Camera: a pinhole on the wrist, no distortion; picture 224 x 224 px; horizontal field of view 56.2 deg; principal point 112.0 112.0 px. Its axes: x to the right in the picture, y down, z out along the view. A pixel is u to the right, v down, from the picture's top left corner.
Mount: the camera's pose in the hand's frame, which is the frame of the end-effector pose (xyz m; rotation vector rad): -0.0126 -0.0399 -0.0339 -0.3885 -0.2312 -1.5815
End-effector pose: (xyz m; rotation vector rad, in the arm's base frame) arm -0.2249 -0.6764 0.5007 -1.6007 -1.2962 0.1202
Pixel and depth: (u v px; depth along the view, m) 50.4 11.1 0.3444
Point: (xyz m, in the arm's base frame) -0.3145 -0.6004 0.1688
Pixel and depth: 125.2 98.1 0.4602
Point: -0.3995 -0.4074 0.2332
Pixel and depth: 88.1 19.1 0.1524
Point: -0.2916 -0.6548 0.3925
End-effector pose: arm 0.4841 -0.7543 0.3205 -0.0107 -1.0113 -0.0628
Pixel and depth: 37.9 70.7 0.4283
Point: 0.2113 -0.4734 0.4477
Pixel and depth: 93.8 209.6 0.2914
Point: 0.3906 -0.6664 0.5642
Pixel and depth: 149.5 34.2 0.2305
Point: 0.2751 -0.7288 0.3648
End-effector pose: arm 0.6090 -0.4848 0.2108 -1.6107 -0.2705 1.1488
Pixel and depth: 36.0 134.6 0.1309
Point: 0.5452 -0.4529 0.1614
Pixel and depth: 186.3 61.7 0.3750
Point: 0.2935 -0.2922 0.2783
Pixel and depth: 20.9 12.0 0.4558
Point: 0.1414 -0.5278 0.0469
